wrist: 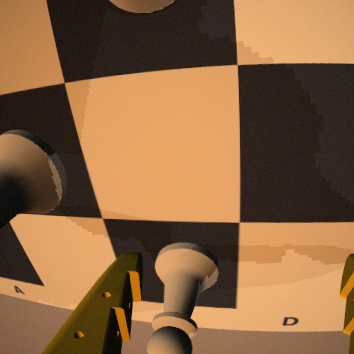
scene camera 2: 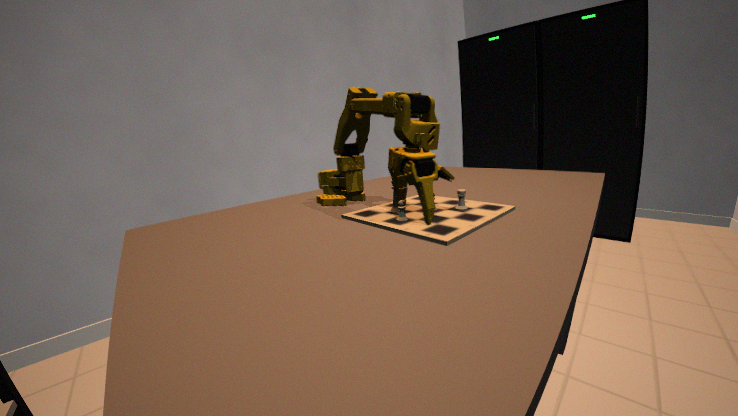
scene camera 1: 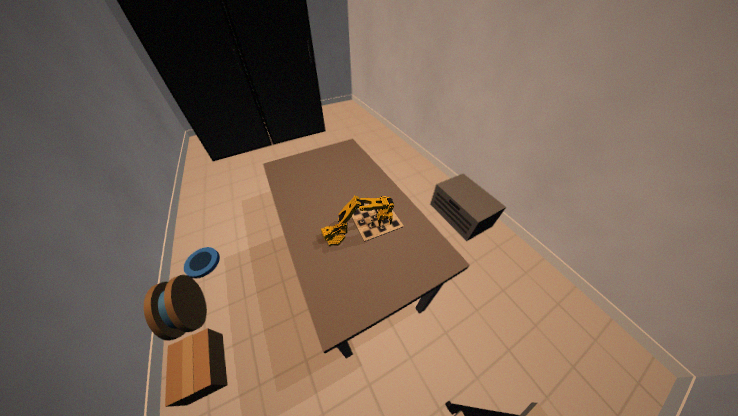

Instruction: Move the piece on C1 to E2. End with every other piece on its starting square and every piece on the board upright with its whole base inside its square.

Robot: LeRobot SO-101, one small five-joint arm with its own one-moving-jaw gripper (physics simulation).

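Board (scene camera 2: pixel 448 225), same board (scene camera 1: pixel 367 233). Wrist view too: the board (wrist: pixel 220 130).
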